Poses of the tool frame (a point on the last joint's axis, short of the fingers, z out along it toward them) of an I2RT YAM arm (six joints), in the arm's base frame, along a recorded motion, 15 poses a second.
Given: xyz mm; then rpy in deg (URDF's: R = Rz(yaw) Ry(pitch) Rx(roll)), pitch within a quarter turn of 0, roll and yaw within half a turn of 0.
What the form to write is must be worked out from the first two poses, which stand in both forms.
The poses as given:
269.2, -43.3, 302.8, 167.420, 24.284, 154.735
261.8, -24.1, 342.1, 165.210, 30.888, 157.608
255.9, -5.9, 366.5, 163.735, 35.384, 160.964
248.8, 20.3, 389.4, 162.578, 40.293, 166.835
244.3, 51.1, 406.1, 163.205, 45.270, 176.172
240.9, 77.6, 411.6, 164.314, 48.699, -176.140
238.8, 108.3, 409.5, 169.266, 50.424, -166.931
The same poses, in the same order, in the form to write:
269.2, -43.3, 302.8, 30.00, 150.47, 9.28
261.8, -24.1, 342.1, 23.31, 144.84, 10.80
255.9, -5.9, 366.5, 17.11, 141.21, 12.53
248.8, 20.3, 389.4, 8.08, 137.41, 15.14
244.3, 51.1, 406.1, -3.75, 133.47, 17.81
240.9, 77.6, 411.6, -12.53, 130.22, 19.97
238.8, 108.3, 409.5, -20.48, 128.36, 19.08

